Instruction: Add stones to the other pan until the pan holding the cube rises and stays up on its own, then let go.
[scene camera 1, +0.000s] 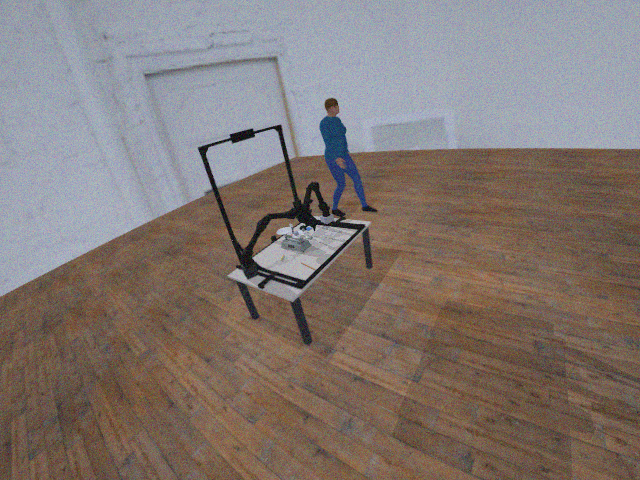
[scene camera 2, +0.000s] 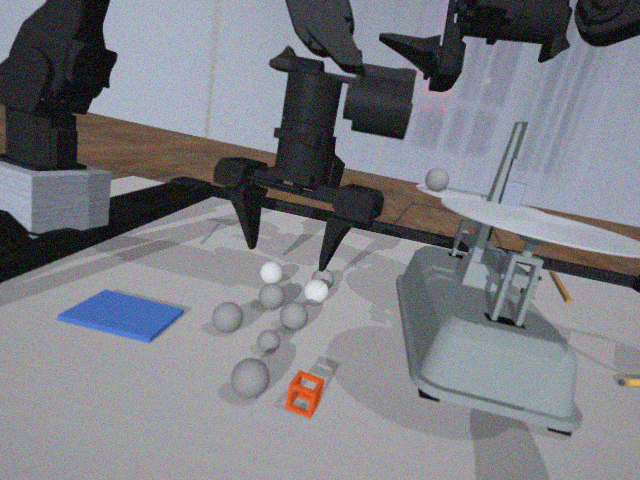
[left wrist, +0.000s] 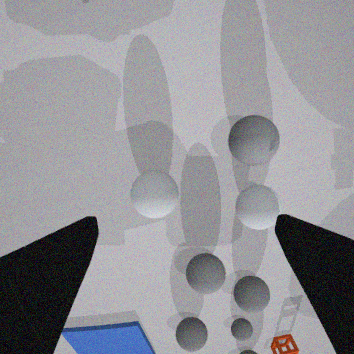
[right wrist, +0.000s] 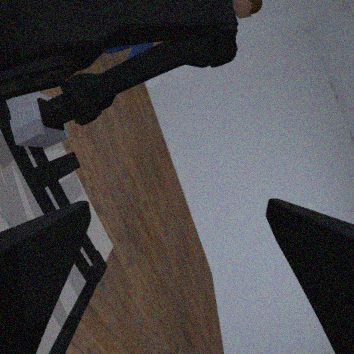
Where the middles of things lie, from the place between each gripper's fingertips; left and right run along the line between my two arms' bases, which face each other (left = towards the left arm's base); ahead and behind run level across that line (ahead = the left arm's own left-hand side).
I see the blue flat pad (scene camera 2: 112, 312) 150 mm behind my left hand, 100 mm to the left of it and 40 mm below it. From my left hand the other things lie so: orange wire cube (scene camera 2: 313, 396) (200 mm behind, 80 mm to the right, 30 mm below); then grey balance scale (scene camera 2: 472, 337) (210 mm to the right, 80 mm above).
I see the grey balance scale 14 cm behind my right hand, 18 cm to the right of it and 23 cm below it. Round my right hand: blue flat pad 28 cm behind, 13 cm to the left, 35 cm below; orange wire cube 33 cm behind, 5 cm to the right, 34 cm below.
